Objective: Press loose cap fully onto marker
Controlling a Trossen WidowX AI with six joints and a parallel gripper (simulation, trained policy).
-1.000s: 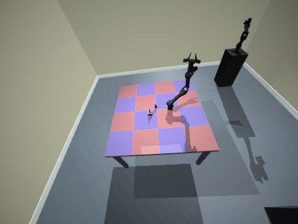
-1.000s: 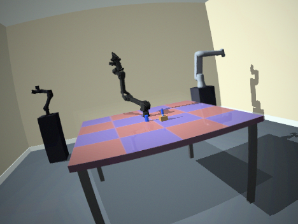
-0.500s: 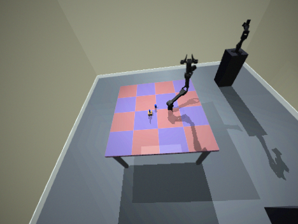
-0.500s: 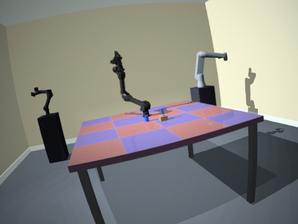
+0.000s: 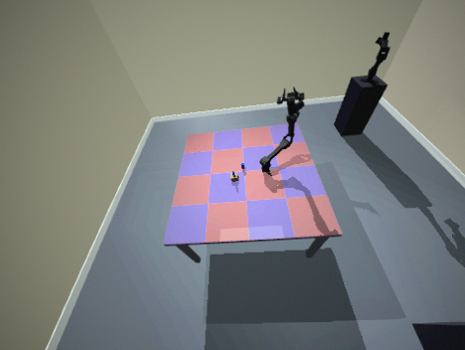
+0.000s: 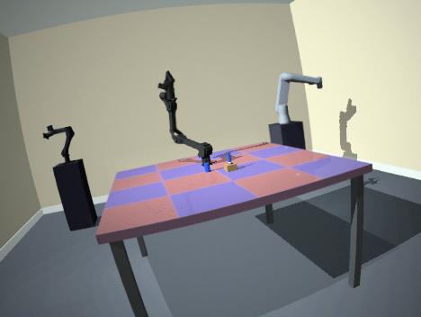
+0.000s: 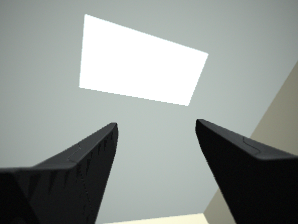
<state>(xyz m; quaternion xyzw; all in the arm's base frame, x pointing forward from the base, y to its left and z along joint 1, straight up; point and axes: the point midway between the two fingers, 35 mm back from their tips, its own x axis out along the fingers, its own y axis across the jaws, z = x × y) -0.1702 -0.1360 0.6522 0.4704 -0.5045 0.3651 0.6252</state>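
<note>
The blue cap lies 370 mm ahead of my gripper tip, 90 mm to the left of it and 660 mm below it. Round my gripper tip: small tan holder block 460 mm ahead, 210 mm to the left, 670 mm below.
</note>
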